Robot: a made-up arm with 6 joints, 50 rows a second.
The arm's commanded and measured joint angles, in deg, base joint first. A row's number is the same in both.
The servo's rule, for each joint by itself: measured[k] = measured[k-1] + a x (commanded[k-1-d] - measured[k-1]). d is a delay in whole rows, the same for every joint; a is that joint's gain. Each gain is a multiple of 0.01, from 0.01 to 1. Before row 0 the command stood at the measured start. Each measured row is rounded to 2 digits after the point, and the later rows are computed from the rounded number. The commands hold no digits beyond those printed.
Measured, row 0: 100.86 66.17 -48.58 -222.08 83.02 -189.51
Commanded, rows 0 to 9: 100.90 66.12 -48.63 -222.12 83.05 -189.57; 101.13 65.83 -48.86 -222.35 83.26 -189.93; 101.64 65.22 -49.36 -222.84 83.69 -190.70; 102.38 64.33 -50.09 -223.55 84.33 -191.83; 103.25 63.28 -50.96 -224.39 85.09 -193.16; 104.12 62.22 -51.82 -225.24 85.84 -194.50; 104.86 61.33 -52.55 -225.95 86.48 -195.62; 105.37 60.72 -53.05 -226.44 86.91 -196.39; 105.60 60.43 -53.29 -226.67 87.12 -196.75; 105.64 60.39 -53.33 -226.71 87.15 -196.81
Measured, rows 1 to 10: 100.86 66.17 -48.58 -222.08 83.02 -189.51; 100.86 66.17 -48.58 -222.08 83.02 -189.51; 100.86 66.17 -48.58 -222.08 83.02 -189.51; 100.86 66.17 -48.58 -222.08 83.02 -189.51; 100.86 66.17 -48.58 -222.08 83.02 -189.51; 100.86 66.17 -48.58 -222.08 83.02 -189.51; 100.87 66.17 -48.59 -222.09 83.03 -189.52; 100.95 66.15 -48.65 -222.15 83.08 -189.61; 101.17 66.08 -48.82 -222.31 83.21 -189.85; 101.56 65.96 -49.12 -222.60 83.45 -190.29
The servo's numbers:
d 6
a 0.32 0.07 0.24 0.23 0.21 0.22

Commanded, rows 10 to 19: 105.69 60.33 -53.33 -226.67 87.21 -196.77; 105.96 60.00 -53.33 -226.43 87.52 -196.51; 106.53 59.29 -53.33 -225.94 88.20 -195.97; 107.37 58.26 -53.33 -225.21 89.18 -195.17; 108.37 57.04 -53.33 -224.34 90.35 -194.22; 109.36 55.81 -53.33 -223.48 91.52 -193.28; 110.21 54.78 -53.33 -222.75 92.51 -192.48; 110.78 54.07 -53.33 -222.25 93.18 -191.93; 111.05 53.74 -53.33 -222.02 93.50 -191.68; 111.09 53.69 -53.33 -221.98 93.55 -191.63
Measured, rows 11 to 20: 102.10 65.77 -49.56 -223.01 83.79 -190.92; 102.75 65.52 -50.10 -223.52 84.22 -191.71; 103.43 65.23 -50.69 -224.08 84.69 -192.57; 104.05 64.91 -51.26 -224.62 85.16 -193.41; 104.55 64.60 -51.75 -225.09 85.57 -194.14; 104.90 64.31 -52.13 -225.46 85.90 -194.73; 105.15 64.03 -52.42 -225.74 86.18 -195.18; 105.41 63.75 -52.64 -225.90 86.46 -195.47; 105.77 63.44 -52.81 -225.91 86.83 -195.58; 106.28 63.08 -52.93 -225.75 87.32 -195.49
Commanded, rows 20 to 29: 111.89 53.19 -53.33 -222.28 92.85 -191.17; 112.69 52.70 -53.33 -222.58 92.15 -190.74; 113.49 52.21 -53.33 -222.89 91.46 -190.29; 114.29 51.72 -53.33 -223.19 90.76 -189.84; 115.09 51.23 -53.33 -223.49 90.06 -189.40; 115.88 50.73 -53.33 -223.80 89.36 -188.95; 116.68 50.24 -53.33 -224.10 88.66 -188.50; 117.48 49.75 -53.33 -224.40 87.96 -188.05; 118.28 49.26 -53.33 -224.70 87.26 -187.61; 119.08 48.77 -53.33 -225.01 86.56 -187.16
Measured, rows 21 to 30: 106.95 62.66 -53.03 -225.43 87.96 -195.21; 107.72 62.18 -53.10 -224.98 88.71 -194.79; 108.52 61.66 -53.16 -224.47 89.51 -194.28; 109.24 61.13 -53.20 -223.96 90.28 -193.76; 109.82 60.61 -53.23 -223.51 90.96 -193.30; 110.23 60.13 -53.25 -223.16 91.50 -192.93; 110.76 59.64 -53.27 -222.96 91.78 -192.54; 111.38 59.15 -53.28 -222.87 91.86 -192.14; 112.06 58.66 -53.29 -222.87 91.78 -191.73; 112.77 58.17 -53.30 -222.94 91.57 -191.31
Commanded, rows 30 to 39: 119.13 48.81 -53.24 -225.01 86.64 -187.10; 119.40 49.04 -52.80 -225.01 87.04 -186.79; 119.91 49.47 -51.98 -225.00 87.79 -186.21; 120.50 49.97 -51.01 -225.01 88.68 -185.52; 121.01 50.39 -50.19 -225.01 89.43 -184.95; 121.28 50.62 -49.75 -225.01 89.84 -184.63; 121.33 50.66 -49.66 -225.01 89.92 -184.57; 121.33 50.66 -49.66 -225.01 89.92 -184.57; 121.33 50.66 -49.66 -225.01 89.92 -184.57; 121.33 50.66 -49.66 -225.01 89.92 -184.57
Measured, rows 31 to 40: 113.51 57.68 -53.31 -223.07 91.25 -190.89; 114.27 57.19 -53.31 -223.24 90.85 -190.46; 115.04 56.70 -53.31 -223.44 90.39 -190.03; 115.82 56.21 -53.31 -223.66 89.88 -189.59; 116.61 55.72 -53.31 -223.90 89.33 -189.15; 117.40 55.23 -53.31 -224.16 88.75 -188.71; 117.95 54.78 -53.29 -224.36 88.31 -188.36; 118.41 54.38 -53.17 -224.51 88.04 -188.01; 118.89 54.04 -52.88 -224.62 87.99 -187.61; 119.41 53.76 -52.43 -224.71 88.13 -187.15
